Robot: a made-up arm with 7 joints.
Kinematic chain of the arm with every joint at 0, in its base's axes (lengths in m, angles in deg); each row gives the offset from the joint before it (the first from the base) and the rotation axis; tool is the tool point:
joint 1: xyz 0 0.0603 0 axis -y
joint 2: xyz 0 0.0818 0 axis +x
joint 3: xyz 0 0 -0.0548 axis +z
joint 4: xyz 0 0 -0.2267 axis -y
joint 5: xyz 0 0 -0.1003 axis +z
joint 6: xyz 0 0 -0.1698 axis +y
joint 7: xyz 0 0 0 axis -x
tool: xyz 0 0 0
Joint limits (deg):
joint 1: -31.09..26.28
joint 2: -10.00..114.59
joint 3: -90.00..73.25
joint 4: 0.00..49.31
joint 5: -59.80..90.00
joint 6: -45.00..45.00
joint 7: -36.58..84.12
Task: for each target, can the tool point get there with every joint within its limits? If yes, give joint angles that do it. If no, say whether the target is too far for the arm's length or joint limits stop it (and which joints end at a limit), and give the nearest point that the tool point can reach.
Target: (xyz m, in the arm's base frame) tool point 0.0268 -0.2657 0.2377
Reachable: no: joint limits stop it (at a limit: joint 1, joint 2, joint 4) | nearest point 0.2366 -0.1308 -0.3477 | short by 0.636 m
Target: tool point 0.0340 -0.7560 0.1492
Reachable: no: too far | nearest point 0.2033 -0.1379 -0.3627 | short by 0.820 m
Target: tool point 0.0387 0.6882 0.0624
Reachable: yes | joints -12.30 96.84 8.43 5.27 14.84 -1.67 2.78
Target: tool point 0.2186 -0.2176 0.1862
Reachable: no: joint limits stop it (at a limit: joint 1, joint 2, joint 4) | nearest point 0.2981 -0.0979 -0.3238 | short by 0.530 m
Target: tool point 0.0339 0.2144 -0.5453
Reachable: yes | joints 1.68 6.23 35.08 4.65 -14.96 -4.19 43.31
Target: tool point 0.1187 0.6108 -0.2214
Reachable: yes | joints 8.18 75.20 -51.61 30.83 -42.80 11.44 74.68
